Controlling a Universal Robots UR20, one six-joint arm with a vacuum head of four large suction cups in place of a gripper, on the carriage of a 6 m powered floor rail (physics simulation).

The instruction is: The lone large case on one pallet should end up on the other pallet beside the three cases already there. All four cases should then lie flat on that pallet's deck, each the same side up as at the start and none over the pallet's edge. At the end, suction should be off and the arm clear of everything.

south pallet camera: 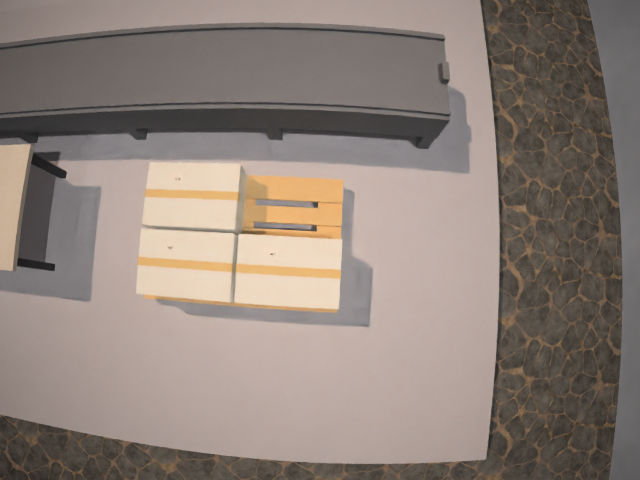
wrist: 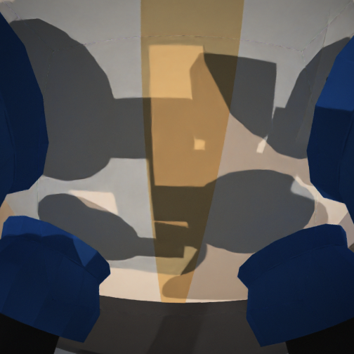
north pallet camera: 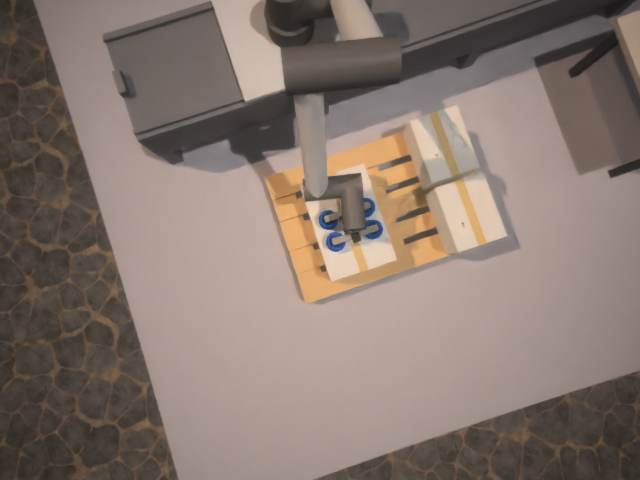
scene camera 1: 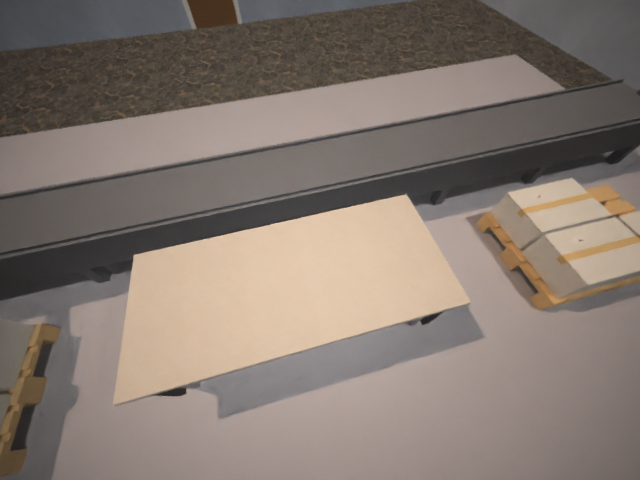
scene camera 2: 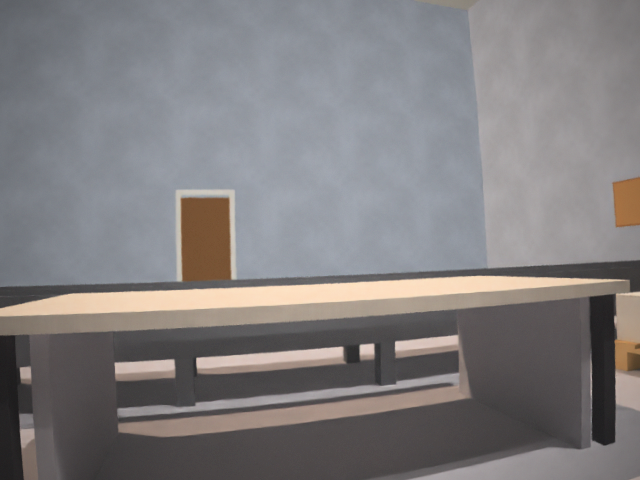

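Pixels of known places: arm's base, link origin: [north pallet camera: 291,26].
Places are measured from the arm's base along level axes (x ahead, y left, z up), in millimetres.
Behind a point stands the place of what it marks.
The lone large case [north pallet camera: 343,263] {x 1249, y -127, z -181 mm} [wrist: 125,50], white with a tan tape stripe, lies flat on the north pallet [north pallet camera: 310,285] {x 1306, y -342, z -425 mm}. My gripper [north pallet camera: 350,224] {x 1067, y -28, z -145 mm} [wrist: 176,200], four blue suction cups, is over this case. In the wrist view the cups' shadows lie on its top, apart from the cups, so it looks open, a little above the case. In the south pallet view three cases, one at the back left [south pallet camera: 193,211] {x 875, y 4533, z -181 mm}, one at the front left [south pallet camera: 183,281] {x 1269, y 4507, z -180 mm} and one at the front right [south pallet camera: 289,294] {x 1301, y 5101, z -180 mm}, lie flat on the south pallet [south pallet camera: 294,188] {x 662, y 5079, z -427 mm}. Its bare deck shows at the back right.
Two smaller cases [north pallet camera: 423,155] {x 822, y 488, z -206 mm} [north pallet camera: 449,217] {x 1195, y 501, z -187 mm} stand at the table end of the north pallet. A table [scene camera 1: 289,294] {x 1001, y 2469, z -40 mm} [scene camera 2: 330,302] {x 1300, y 2404, z -41 mm} stands between the pallets. The long dark rail [scene camera 1: 310,165] [south pallet camera: 232,72] runs behind them, with the arm's carriage [north pallet camera: 240,51] {x 41, y -290, z -1 mm} at its north end.
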